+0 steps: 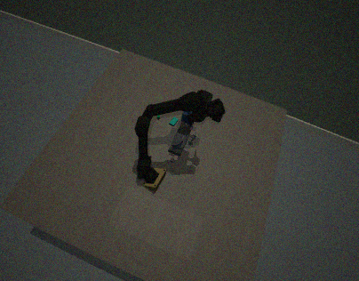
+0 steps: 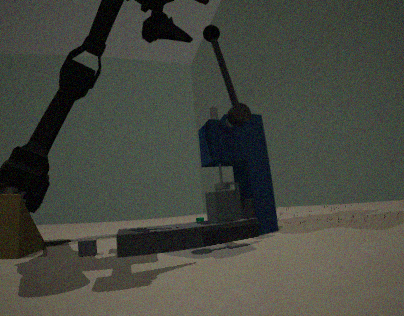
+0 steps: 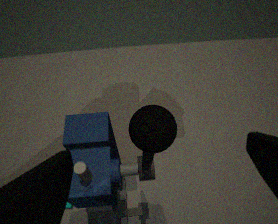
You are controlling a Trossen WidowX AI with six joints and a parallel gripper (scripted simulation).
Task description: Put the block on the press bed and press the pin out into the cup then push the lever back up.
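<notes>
My gripper tip is now 100 mm above the dark lever, 30 mm short of it and 10 mm to the right of it. Round my gripper tip: pale round pin: 300 mm below, 80 mm to the left, 40 mm ahead; then teal block: 360 mm below, 170 mm to the left, 60 mm ahead; then thin punch: 220 mm below, 80 mm to the left, 40 mm ahead.
</notes>
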